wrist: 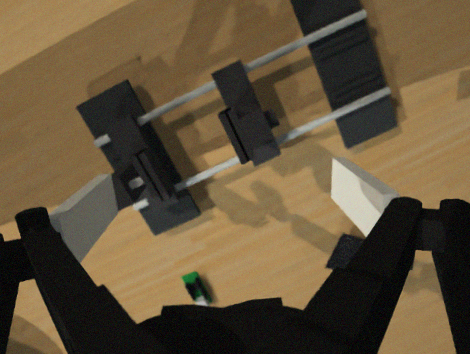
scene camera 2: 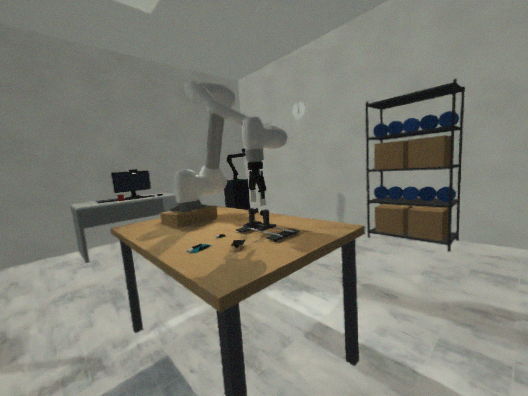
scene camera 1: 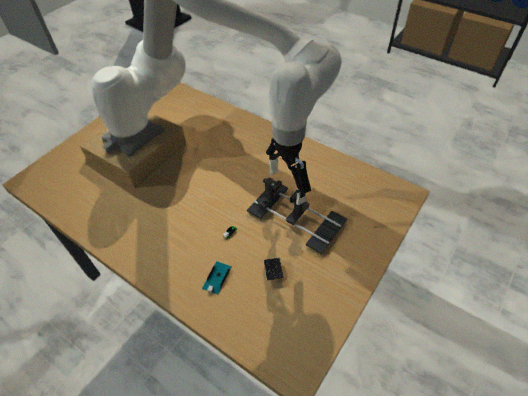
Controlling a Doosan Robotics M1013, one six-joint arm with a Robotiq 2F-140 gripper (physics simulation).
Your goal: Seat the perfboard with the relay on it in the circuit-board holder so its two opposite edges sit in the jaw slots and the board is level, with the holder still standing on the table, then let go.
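Where they show: gripper, fingertip midpoint: (wrist: 223, 185) (scene camera 2: 258, 203) (scene camera 1: 286, 187); arm's base at its link origin: (scene camera 2: 189, 209) (scene camera 1: 133, 134).
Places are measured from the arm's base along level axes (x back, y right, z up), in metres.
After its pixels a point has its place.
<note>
The black circuit-board holder (scene camera 1: 327, 232) {x -0.825, y -0.119, z -0.061 m} (scene camera 2: 284, 235) {x -0.845, y -0.106, z -0.062 m} (wrist: 350, 65) {x -0.822, y -0.123, z -0.062 m} stands on the table, its two pale rods joining the end plates. Its end jaw (scene camera 1: 271, 189) (wrist: 155, 175) and middle jaw (scene camera 1: 298, 211) (wrist: 247, 115) stand apart with no board between them. A speckled black board (scene camera 1: 273, 269) {x -0.772, y 0.099, z -0.057 m} (scene camera 2: 238, 243) {x -0.782, y 0.104, z -0.057 m} (wrist: 344, 251) {x -0.756, y 0.080, z -0.057 m} lies in front of the holder, partly hidden by a finger in the wrist view. A teal board (scene camera 1: 217, 277) {x -0.647, y 0.220, z -0.076 m} (scene camera 2: 199, 248) {x -0.673, y 0.233, z -0.068 m} with dark parts lies farther left. I cannot tell which carries the relay. My gripper (scene camera 1: 287, 182) {x -0.671, y -0.099, z 0.074 m} (scene camera 2: 258, 198) {x -0.671, y -0.099, z 0.074 m} (wrist: 223, 185) {x -0.671, y -0.099, z 0.074 m} is open and empty above the holder's jaws.
A small green and black part (scene camera 1: 230, 232) {x -0.570, y 0.074, z -0.069 m} (scene camera 2: 221, 235) {x -0.571, y 0.071, z -0.069 m} (wrist: 196, 287) {x -0.565, y 0.066, z -0.074 m} with a white end lies between the teal board and the holder. The arm's base stands on a wooden block (scene camera 1: 145, 167) {x -0.146, y 0.071, z -0.030 m} (scene camera 2: 190, 216) {x -0.144, y 0.056, z -0.025 m} at the table's back left. A shelf rack (scene camera 2: 367, 170) stands beyond the table.
</note>
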